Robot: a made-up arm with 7 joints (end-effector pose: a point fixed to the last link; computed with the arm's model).
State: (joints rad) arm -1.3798 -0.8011 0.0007 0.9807 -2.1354 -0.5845 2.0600
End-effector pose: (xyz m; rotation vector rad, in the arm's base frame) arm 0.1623 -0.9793 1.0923 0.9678 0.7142 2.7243
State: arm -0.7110 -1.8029 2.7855 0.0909 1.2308 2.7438 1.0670
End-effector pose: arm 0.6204 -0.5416 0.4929 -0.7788 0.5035 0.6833
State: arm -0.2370 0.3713 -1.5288 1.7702 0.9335 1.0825 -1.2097
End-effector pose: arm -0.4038 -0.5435 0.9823 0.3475 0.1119 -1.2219
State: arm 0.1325 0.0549 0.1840 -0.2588 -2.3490 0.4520 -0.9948
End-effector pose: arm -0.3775 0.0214 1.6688 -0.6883 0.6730 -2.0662
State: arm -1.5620 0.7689 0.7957 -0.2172 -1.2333 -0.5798 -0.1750
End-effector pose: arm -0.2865 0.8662 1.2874 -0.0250 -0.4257 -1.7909
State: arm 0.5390 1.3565 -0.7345 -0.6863 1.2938 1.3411 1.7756
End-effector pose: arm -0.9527 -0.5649 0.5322 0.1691 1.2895 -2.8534
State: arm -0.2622 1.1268 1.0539 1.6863 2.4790 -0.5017 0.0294
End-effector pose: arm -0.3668 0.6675 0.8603 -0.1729 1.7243 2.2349
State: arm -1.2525 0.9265 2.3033 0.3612 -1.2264 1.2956 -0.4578
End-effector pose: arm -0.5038 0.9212 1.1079 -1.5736 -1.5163 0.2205
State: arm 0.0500 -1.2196 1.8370 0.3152 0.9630 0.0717 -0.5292
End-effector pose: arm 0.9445 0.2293 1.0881 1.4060 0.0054 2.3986
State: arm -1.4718 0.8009 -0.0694 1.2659 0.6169 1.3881 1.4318
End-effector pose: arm -0.2952 0.2635 1.4559 0.9248 -1.5468 -0.0539
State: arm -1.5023 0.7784 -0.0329 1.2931 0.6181 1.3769 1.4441
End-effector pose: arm -0.2674 0.2340 1.4620 0.9737 -1.5217 -0.1035
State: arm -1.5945 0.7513 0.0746 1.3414 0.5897 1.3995 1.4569
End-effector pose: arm -0.1926 0.2064 1.4675 0.9771 -1.4773 -0.2061
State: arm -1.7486 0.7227 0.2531 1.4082 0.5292 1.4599 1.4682
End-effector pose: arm -0.0762 0.1720 1.4639 0.9287 -1.4095 -0.3571
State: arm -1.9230 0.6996 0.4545 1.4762 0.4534 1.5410 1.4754
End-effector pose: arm 0.0453 0.1273 1.4457 0.8510 -1.3248 -0.5110
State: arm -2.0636 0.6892 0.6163 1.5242 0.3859 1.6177 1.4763
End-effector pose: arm 0.1368 0.0898 1.4217 0.7700 -1.2458 -0.6161
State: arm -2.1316 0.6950 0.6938 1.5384 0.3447 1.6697 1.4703
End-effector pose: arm 0.1842 0.0823 1.4079 0.6978 -1.2009 -0.6477
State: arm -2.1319 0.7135 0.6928 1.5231 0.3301 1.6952 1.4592
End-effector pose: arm 0.1956 0.1071 1.4082 0.6340 -1.1956 -0.6202
